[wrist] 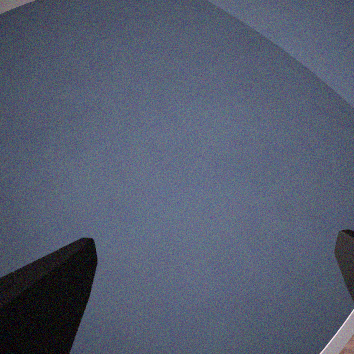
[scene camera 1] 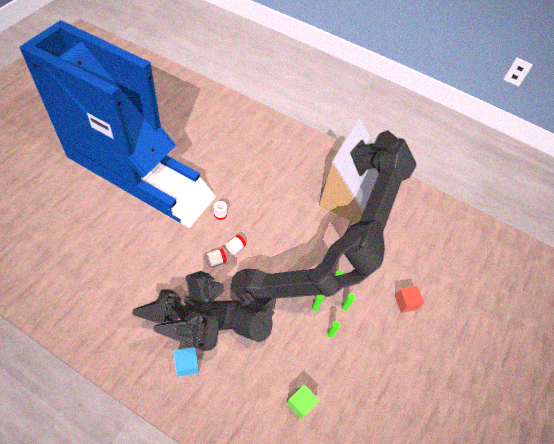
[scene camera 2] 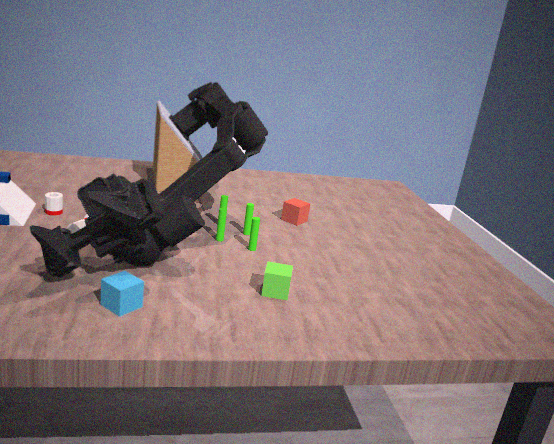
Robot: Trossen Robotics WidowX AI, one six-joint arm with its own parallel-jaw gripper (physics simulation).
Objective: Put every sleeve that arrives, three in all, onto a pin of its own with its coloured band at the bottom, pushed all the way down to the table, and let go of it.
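Observation:
Three white sleeves with red bands are on the table. One sleeve stands upright by the chute's end, band at the bottom. A second sleeve and a third sleeve lie on their sides close together; in scene camera 2 the arm mostly hides them. Several bare green pins stand upright in a group; the arm partly covers one pin in scene camera 1. My gripper is open and empty, low near the blue cube, pointing away from the pins and apart from the sleeves.
A blue dispenser with a white chute floor stands at the left. A tilted board stands behind the arm. A blue cube, green cube and red cube lie around.

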